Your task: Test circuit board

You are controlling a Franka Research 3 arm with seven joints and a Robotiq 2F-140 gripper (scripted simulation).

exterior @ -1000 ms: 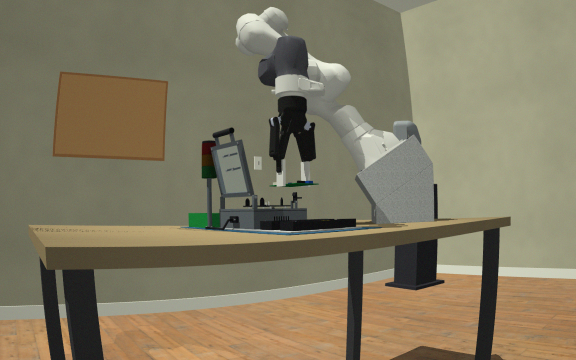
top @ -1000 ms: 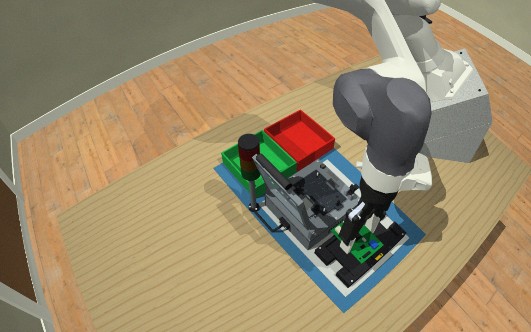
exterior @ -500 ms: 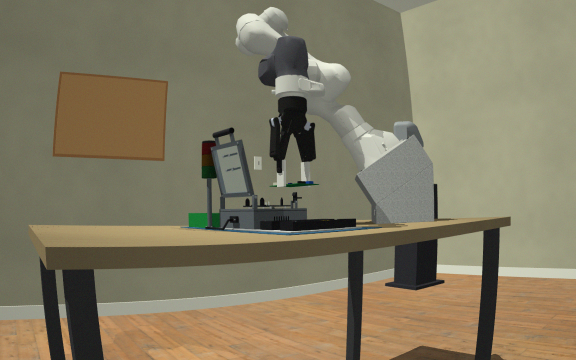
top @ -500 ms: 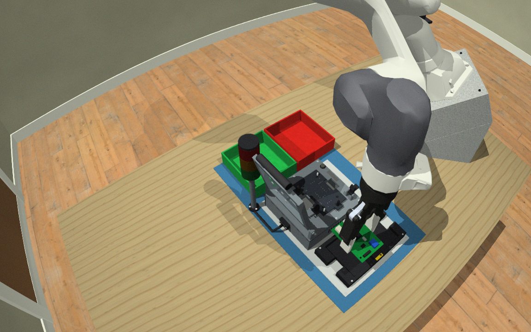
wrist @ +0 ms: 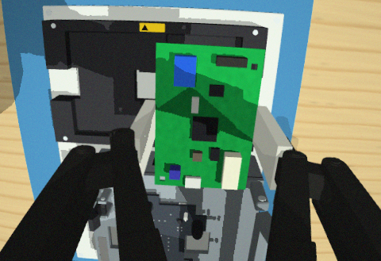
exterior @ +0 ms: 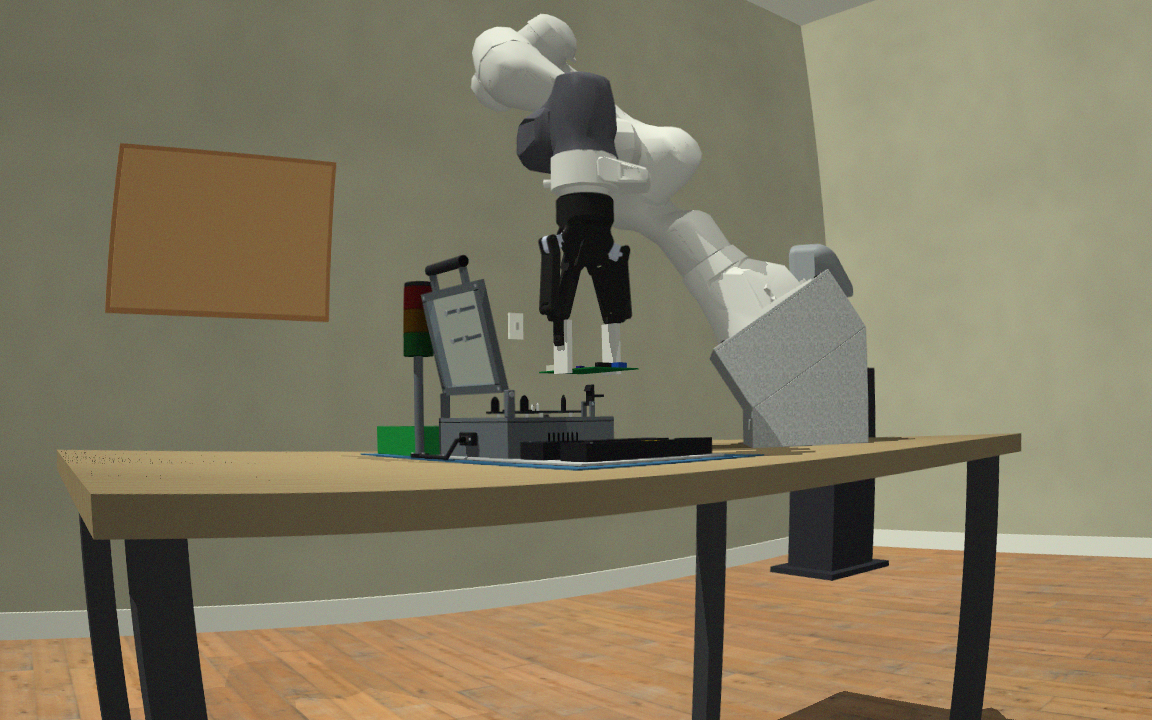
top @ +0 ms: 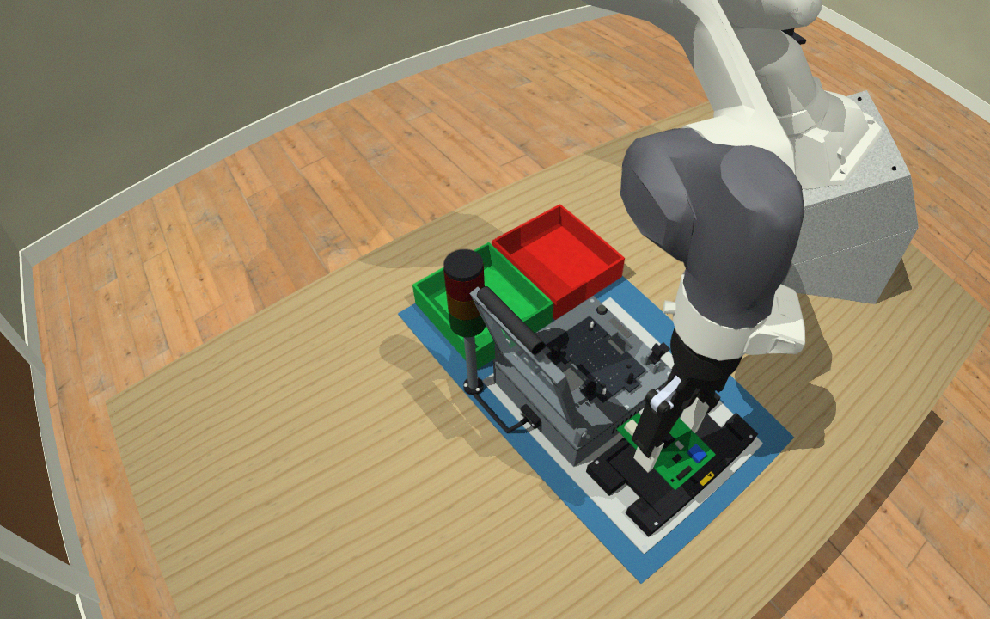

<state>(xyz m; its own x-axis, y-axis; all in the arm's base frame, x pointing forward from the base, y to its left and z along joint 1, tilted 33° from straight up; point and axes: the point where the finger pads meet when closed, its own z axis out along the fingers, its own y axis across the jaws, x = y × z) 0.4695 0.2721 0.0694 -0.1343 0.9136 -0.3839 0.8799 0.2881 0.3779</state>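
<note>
My gripper is now 2 cm above the green circuit board. Also, from my hand: clear lid: 16 cm to the right, 11 cm ahead, 4 cm above; then latch hook: 13 cm to the right, 8 cm behind, 5 cm below; then tester plate: 17 cm to the right, 7 cm below, 1 cm behind.
</note>
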